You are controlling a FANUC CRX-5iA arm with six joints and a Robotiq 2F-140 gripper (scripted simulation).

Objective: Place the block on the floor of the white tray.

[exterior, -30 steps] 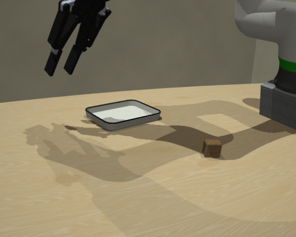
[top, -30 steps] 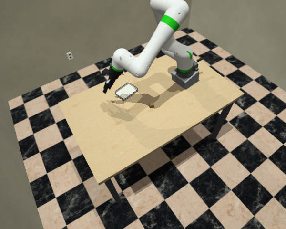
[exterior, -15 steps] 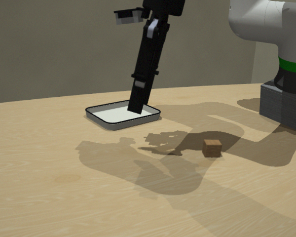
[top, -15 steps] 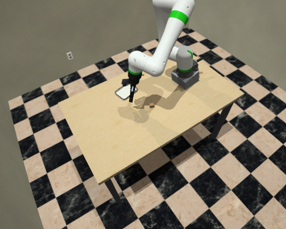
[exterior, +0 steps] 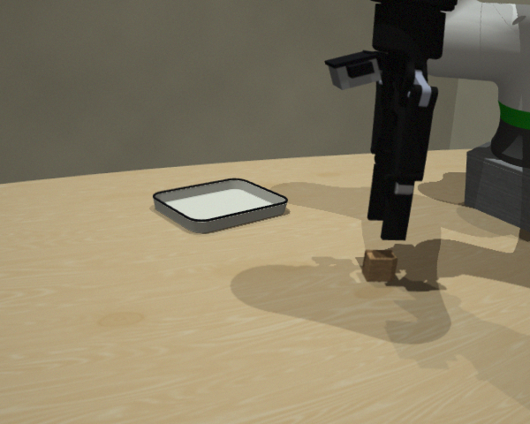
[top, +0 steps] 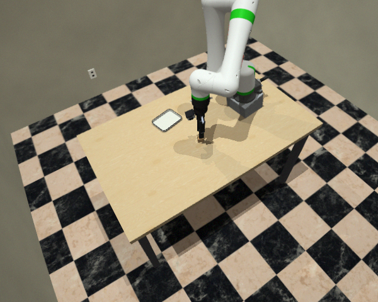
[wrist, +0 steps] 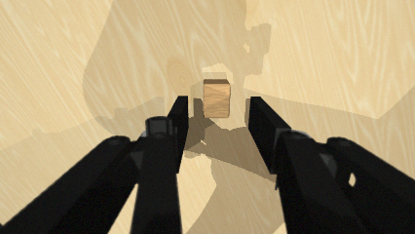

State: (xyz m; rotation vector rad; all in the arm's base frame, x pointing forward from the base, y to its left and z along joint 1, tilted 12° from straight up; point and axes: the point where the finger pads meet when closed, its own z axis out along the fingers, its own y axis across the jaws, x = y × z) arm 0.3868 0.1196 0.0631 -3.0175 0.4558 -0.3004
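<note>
Right now my hand is 8 cm above the wooden block. From my hand the other things lie so: white tray: 11 cm ahead, 25 cm to the right, 8 cm below.
</note>
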